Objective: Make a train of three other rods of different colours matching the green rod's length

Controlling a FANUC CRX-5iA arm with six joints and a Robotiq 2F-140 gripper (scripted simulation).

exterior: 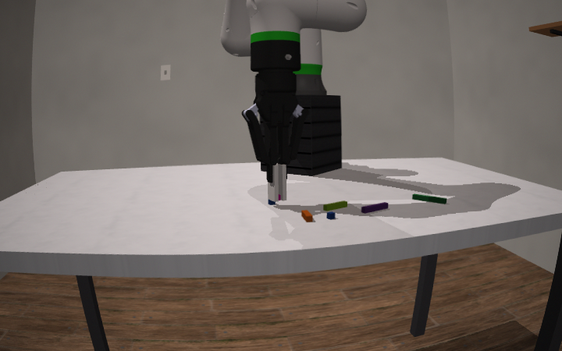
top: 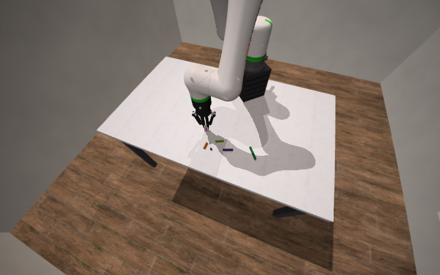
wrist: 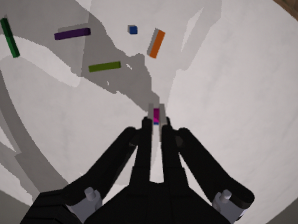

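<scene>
Right now the lime rod is 11 cm to the left of my hand, 4 cm below it and 2 cm ahead of it. From my hand the other things lie so: magenta rod 3 cm below; orange rod 9 cm ahead, 5 cm to the left, 4 cm below; purple rod 18 cm to the left, 4 cm below, 4 cm ahead.
</scene>
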